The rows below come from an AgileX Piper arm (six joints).
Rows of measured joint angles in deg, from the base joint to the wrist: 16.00, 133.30, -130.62, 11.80, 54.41, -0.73; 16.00, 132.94, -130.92, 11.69, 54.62, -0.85; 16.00, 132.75, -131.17, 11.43, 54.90, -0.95; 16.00, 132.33, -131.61, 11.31, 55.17, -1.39; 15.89, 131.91, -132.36, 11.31, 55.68, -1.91; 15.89, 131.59, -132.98, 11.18, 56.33, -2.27; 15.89, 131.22, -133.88, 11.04, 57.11, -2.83; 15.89, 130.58, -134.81, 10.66, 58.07, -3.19; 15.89, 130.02, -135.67, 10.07, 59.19, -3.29; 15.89, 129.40, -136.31, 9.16, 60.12, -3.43; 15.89, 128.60, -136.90, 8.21, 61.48, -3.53; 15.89, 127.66, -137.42, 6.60, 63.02, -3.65
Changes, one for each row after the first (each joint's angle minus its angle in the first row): 0.00, -0.36, -0.30, -0.11, 0.21, -0.12; 0.00, -0.55, -0.55, -0.37, 0.49, -0.22; 0.00, -0.97, -0.99, -0.49, 0.76, -0.66; -0.11, -1.39, -1.74, -0.49, 1.27, -1.18; -0.11, -1.71, -2.36, -0.62, 1.92, -1.54; -0.11, -2.08, -3.26, -0.76, 2.70, -2.10; -0.11, -2.72, -4.19, -1.14, 3.66, -2.46; -0.11, -3.28, -5.05, -1.73, 4.78, -2.56; -0.11, -3.90, -5.69, -2.64, 5.71, -2.70; -0.11, -4.70, -6.28, -3.59, 7.07, -2.80; -0.11, -5.64, -6.80, -5.20, 8.61, -2.92
